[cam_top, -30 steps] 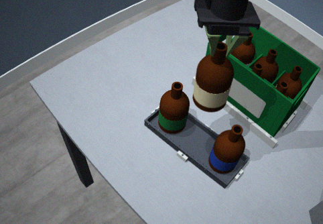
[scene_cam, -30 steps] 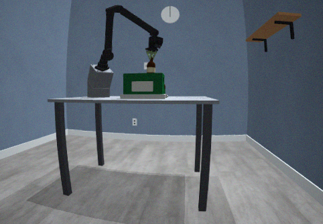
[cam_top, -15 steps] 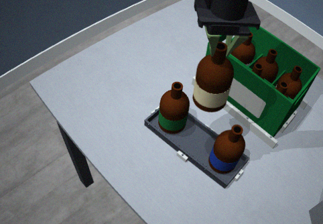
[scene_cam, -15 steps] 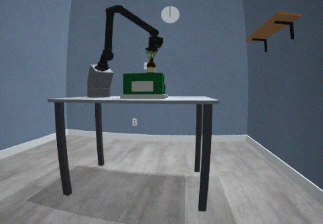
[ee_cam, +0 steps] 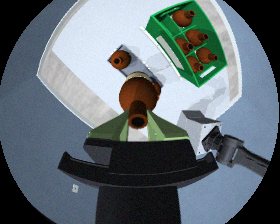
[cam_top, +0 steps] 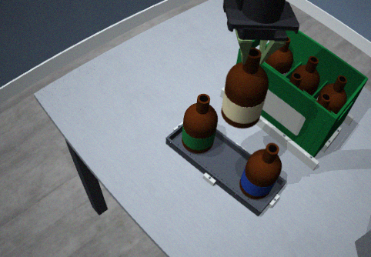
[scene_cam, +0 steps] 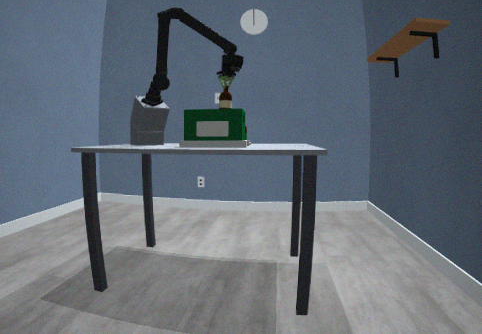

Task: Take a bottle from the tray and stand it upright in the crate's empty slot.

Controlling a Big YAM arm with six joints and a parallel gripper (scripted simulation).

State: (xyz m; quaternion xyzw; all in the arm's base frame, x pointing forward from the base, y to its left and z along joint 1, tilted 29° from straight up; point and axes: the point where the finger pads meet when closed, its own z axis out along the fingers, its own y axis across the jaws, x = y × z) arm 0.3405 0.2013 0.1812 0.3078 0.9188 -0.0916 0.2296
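My hand is 6 cm above the brown bottle. From my hand the other things lie so: grey tray: 32 cm below; crate: 1 cm behind, 25 cm to the right, 25 cm below.
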